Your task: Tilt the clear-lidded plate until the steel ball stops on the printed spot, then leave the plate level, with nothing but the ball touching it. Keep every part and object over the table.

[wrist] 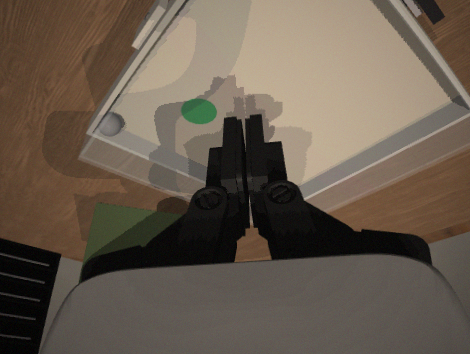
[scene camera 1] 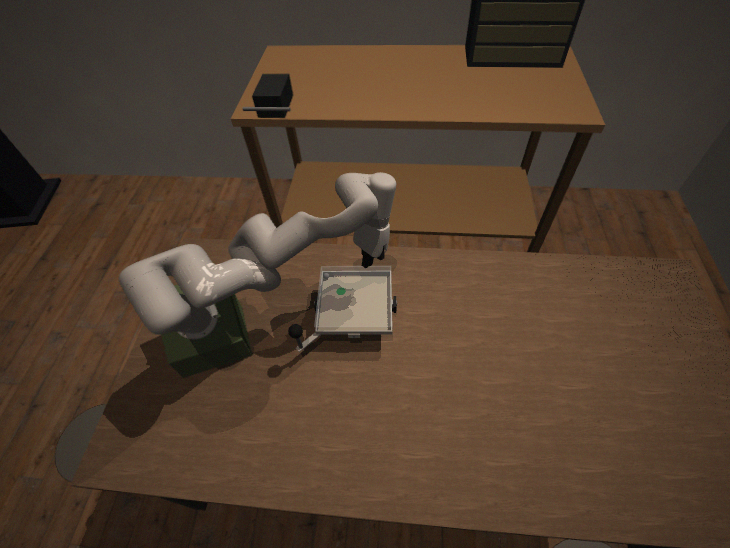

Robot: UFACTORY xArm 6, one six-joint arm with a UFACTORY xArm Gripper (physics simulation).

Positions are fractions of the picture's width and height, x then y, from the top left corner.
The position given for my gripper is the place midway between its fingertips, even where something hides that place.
Labels:
My gripper shows in the wrist view (0.52,0.40) and in scene camera 1 (0.50,0.48).

